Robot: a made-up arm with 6 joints.
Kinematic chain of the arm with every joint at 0, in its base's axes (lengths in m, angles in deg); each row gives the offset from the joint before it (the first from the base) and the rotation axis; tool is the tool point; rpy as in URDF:
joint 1: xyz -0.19 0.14 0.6 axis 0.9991 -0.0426 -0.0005
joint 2: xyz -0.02 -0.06 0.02 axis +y
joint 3: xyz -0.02 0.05 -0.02 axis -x
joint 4: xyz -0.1 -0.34 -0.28 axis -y
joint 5: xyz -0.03 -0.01 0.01 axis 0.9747 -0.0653 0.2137
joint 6: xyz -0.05 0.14 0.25 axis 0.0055 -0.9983 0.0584
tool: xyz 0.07 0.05 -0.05 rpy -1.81 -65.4 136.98
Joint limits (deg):
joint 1: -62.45..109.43
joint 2: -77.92..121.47
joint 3: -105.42..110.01
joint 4: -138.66..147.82
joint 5: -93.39..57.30
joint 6: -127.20..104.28
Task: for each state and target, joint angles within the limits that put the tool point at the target. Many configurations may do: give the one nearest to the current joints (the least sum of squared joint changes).
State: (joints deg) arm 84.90 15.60 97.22 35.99 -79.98 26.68
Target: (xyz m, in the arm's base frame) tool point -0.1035 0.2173 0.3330
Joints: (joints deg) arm 109.43 35.29 79.64 66.09 -91.70 42.81
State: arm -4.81 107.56 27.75 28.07 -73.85 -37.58
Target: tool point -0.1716 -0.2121 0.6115
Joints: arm 12.04 117.74 75.45 36.01 -58.66 -27.90
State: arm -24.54 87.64 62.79 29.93 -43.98 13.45
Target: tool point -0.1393 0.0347 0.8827
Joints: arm -21.22 100.47 72.29 46.27 -19.52 8.45
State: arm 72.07 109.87 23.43 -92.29 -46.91 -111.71
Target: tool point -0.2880 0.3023 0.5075
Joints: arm 109.43 57.05 8.63 -94.23 -14.78 -127.20
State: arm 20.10 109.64 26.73 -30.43 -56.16 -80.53
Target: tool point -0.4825 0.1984 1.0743
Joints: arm -19.56 120.76 -8.81 -26.06 -90.78 -85.23
